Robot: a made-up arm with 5 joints.
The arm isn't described. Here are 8 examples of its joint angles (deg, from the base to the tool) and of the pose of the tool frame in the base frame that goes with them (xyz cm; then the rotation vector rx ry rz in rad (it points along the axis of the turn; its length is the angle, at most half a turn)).
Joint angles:
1: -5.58 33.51 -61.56 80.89 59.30
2: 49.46 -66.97 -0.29 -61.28 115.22
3: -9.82 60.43 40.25 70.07 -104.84
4: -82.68 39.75 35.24 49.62 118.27
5: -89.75 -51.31 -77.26 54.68 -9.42
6: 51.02 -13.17 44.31 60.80 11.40
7: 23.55 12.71 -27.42 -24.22 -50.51
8: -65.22 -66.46 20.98 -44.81 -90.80
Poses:
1: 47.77 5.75 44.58 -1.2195 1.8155 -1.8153
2: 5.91 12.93 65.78 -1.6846 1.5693 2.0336
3: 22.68 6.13 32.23 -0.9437 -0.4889 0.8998
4: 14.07 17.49 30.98 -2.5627 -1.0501 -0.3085
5: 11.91 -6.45 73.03 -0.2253 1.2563 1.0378
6: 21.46 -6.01 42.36 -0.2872 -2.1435 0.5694
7: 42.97 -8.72 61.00 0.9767 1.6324 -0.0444
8: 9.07 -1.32 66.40 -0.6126 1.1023 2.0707
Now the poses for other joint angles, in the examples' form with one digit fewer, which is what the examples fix.
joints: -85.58 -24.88 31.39 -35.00 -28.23
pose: 13.0 19.6 59.4 -0.846 1.850 0.704
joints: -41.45 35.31 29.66 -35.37 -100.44
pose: 34.0 23.5 36.4 -0.395 -2.682 -0.668
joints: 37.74 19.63 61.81 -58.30 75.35
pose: 33.7 -12.7 42.3 -0.339 1.716 -2.549
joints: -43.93 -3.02 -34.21 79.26 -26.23
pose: 29.5 19.4 53.8 -0.688 2.796 -0.707
